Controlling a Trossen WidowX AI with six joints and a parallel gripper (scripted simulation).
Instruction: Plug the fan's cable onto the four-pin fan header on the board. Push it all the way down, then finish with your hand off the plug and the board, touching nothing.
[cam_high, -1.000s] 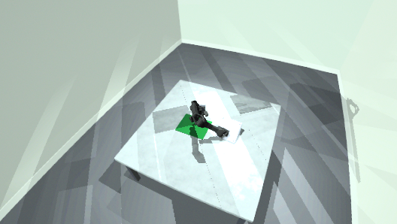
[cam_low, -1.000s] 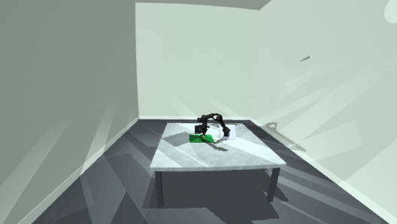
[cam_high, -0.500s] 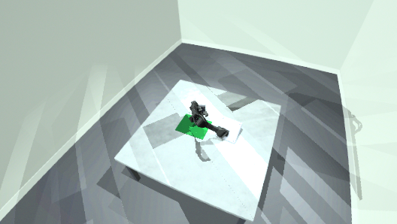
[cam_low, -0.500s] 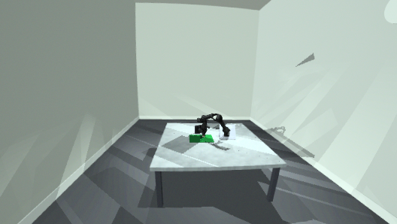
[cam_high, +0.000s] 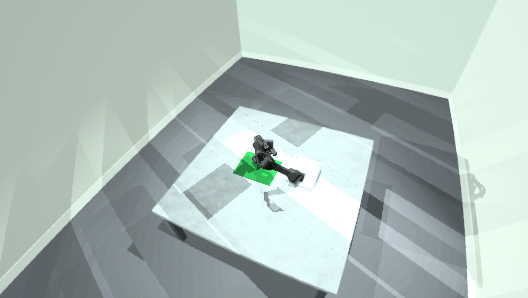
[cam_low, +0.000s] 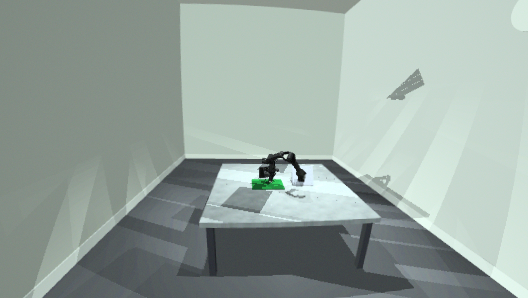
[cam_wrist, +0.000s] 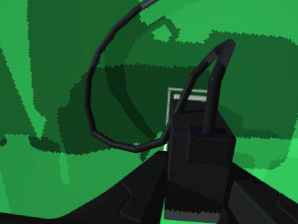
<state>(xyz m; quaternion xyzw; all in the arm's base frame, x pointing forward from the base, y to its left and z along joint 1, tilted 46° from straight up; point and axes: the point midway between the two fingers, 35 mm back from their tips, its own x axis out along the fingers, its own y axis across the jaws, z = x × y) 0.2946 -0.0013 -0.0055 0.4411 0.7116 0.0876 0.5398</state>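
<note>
The black fan plug lies 1 cm ahead of my gripper tip and 1 cm above it. Also, from my gripper tip: green board (5 cm to the left, 4 cm below, 4 cm ahead); white four-pin header (3 cm below, 1 cm ahead); black fan (13 cm to the right, 7 cm ahead, 3 cm above).
</note>
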